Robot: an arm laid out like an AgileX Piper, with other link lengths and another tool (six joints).
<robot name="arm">
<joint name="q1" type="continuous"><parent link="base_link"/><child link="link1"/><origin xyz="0 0 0.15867"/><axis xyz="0 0 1"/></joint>
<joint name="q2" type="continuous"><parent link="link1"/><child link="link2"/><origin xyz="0 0 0" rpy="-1.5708 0 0"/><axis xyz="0 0 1"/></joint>
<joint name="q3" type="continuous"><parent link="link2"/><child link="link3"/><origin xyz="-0.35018 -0.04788 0"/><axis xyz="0 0 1"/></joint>
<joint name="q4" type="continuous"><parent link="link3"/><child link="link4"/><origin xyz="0.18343 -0.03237 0" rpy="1.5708 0 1.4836"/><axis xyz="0 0 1"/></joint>
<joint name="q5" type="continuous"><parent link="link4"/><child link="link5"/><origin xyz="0 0 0" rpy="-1.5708 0 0"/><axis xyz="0 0 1"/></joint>
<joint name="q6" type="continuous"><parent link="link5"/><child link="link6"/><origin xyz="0 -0.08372 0" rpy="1.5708 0 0"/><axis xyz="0 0 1"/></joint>
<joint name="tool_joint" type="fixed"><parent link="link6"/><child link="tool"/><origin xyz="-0.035 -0.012 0.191" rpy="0 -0.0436 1.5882"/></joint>
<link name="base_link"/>
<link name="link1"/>
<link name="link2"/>
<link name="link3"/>
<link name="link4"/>
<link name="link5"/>
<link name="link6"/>
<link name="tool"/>
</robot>
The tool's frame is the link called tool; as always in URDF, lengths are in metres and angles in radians. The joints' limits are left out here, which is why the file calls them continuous.
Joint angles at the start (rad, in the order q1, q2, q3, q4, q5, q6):
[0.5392 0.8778 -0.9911 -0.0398 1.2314 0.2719]
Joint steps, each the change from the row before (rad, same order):
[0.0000 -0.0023 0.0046 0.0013 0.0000 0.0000]
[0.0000 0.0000 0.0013 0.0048 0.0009 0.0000]
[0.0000 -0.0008 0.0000 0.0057 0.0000 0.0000]
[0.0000 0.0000 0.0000 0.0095 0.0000 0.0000]
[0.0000 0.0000 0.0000 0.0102 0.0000 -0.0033]
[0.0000 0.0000 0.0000 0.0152 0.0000 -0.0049]
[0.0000 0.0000 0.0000 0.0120 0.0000 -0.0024]
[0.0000 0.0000 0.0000 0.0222 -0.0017 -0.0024]
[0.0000 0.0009 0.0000 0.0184 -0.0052 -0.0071]
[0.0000 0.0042 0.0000 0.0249 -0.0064 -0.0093]
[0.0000 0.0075 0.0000 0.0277 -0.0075 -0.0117]
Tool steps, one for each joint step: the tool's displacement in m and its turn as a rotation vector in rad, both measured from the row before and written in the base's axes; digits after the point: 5 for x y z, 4 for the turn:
[-0.00108 -0.00027 -0.00126 -0.0001 0.0026 0.0003]
[-0.00094 0.00082 -0.00074 0.0029 0.0043 0.0009]
[-0.00079 0.00118 -0.00003 0.0052 0.0022 0.0011]
[-0.00117 0.00205 -0.00025 0.0080 0.0048 0.0019]
[-0.00126 0.00232 -0.00021 0.0071 0.0043 0.0048]
[-0.00189 0.00345 -0.00026 0.0106 0.0064 0.0072]
[-0.00150 0.00267 -0.00018 0.0091 0.0054 0.0044]
[-0.00247 0.00505 0.00003 0.0185 0.0090 0.0064]
[-0.00124 0.00482 0.00067 0.0148 0.0034 0.0094]
[-0.00147 0.00659 0.00046 0.0184 0.0077 0.0123]
[-0.00125 0.00755 0.00031 0.0188 0.0100 0.0144]

